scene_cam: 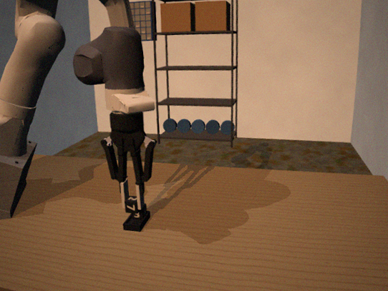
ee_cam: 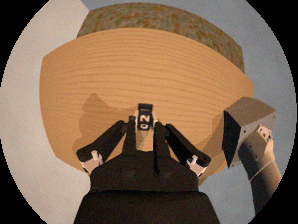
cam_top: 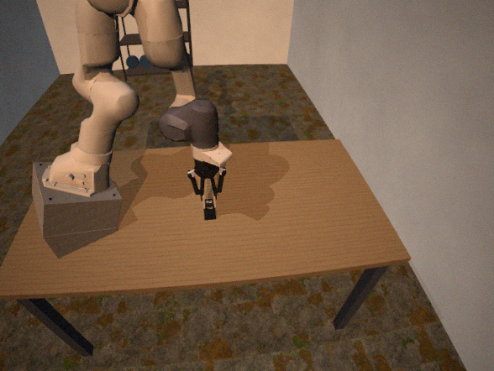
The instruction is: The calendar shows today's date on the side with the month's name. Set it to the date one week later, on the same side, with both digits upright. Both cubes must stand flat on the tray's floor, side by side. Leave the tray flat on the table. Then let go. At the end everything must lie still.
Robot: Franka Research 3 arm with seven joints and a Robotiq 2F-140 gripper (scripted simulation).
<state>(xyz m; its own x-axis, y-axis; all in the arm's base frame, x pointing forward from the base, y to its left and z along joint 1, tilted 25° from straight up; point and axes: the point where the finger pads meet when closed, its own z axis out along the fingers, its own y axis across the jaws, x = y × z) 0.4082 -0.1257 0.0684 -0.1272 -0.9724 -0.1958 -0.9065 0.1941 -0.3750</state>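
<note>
Right now my hand is 30 mm above the cube. The rest, counted from my hand: black calendar tray (80 mm below, 20 mm to the left).
</note>
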